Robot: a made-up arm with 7 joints. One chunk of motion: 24 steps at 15 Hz.
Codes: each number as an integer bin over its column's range. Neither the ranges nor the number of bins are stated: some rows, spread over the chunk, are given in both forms.
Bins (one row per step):
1: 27 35 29 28 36 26 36
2: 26 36 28 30 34 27 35
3: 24 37 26 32 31 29 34
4: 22 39 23 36 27 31 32
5: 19 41 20 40 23 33 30
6: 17 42 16 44 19 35 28
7: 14 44 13 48 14 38 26
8: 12 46 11 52 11 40 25
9: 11 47 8 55 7 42 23
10: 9 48 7 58 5 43 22
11: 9 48 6 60 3 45 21
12: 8 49 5 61 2 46 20
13: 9 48 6 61 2 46 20
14: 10 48 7 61 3 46 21
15: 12 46 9 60 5 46 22
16: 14 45 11 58 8 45 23
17: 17 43 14 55 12 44 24
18: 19 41 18 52 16 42 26
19: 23 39 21 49 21 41 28
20: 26 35 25 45 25 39 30
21: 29 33 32 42 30 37 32
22: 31 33 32 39 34 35 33
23: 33 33 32 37 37 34 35
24: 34 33 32 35 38 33 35
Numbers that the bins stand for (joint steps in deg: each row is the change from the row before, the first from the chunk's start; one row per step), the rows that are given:
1: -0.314 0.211 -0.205 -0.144 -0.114 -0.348 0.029
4: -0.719 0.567 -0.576 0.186 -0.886 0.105 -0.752
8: -1.529 1.189 -1.319 0.846 -2.257 0.919 -2.119
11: -1.771 1.367 -1.629 1.176 -2.943 1.371 -2.900
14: -1.690 1.367 -1.567 1.217 -2.943 1.462 -2.900
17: -1.124 0.922 -1.133 0.970 -2.171 1.281 -2.314
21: -0.152 0.033 -0.019 0.433 -0.629 0.648 -0.752
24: 0.252 0.033 -0.019 0.144 0.057 0.286 -0.167
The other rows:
2: -0.395 0.300 -0.267 -0.062 -0.286 -0.257 -0.167
3: -0.557 0.389 -0.390 0.021 -0.543 -0.076 -0.362
5: -0.962 0.744 -0.762 0.351 -1.229 0.286 -1.143
6: -1.124 0.833 -1.010 0.516 -1.571 0.467 -1.533
7: -1.367 1.011 -1.195 0.681 -2.000 0.738 -1.924
9: -1.610 1.278 -1.505 0.970 -2.600 1.100 -2.510
10: -1.771 1.367 -1.567 1.094 -2.771 1.190 -2.705
12: -1.852 1.456 -1.690 1.217 -3.029 1.462 -3.095
13: -1.771 1.367 -1.629 1.217 -3.029 1.462 -3.095
15: -1.529 1.189 -1.443 1.176 -2.771 1.462 -2.705
16: -1.367 1.100 -1.319 1.094 -2.514 1.371 -2.510
18: -0.962 0.744 -0.886 0.846 -1.829 1.100 -1.924
19: -0.638 0.567 -0.700 0.722 -1.400 1.010 -1.533
20: -0.395 0.211 -0.452 0.557 -1.057 0.829 -1.143
22: 0.010 0.033 -0.019 0.310 -0.286 0.467 -0.557
23: 0.171 0.033 -0.019 0.227 -0.029 0.376 -0.167

